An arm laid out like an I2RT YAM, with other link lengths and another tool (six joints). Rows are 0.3 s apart.
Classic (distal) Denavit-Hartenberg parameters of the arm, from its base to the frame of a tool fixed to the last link. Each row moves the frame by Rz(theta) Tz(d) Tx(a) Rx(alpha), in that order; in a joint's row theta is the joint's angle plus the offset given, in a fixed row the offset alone. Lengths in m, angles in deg.
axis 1: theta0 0, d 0.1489, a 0.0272, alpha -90
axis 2: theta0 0, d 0, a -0.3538, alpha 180
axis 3: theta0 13.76, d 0, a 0.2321, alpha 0
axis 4: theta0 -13.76, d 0.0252, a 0.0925, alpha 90
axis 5: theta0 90, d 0.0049, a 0, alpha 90
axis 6: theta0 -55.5, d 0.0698, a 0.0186, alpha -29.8
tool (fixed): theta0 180, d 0.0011, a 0, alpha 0
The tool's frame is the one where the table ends.
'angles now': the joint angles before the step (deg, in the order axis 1, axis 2, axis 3, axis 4, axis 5, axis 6). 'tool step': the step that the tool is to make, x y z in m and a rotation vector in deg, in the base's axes. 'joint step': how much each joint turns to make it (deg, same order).
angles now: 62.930 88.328 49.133 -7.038 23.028 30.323
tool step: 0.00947 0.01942 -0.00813 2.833 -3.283 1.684
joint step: -0.001 3.510 -1.585 10.107 -0.088 -2.547
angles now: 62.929 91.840 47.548 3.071 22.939 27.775
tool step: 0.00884 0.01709 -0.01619 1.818 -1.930 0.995
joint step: -0.087 4.481 -1.670 9.228 -0.265 -1.492
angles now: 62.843 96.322 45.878 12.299 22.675 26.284
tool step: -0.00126 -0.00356 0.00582 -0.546 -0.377 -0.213
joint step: -0.002 -1.136 0.441 -1.752 0.528 -0.357
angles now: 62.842 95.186 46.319 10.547 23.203 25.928
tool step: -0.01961 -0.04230 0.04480 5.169 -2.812 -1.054
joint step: -0.176 -11.941 -2.458 -3.774 0.792 0.437
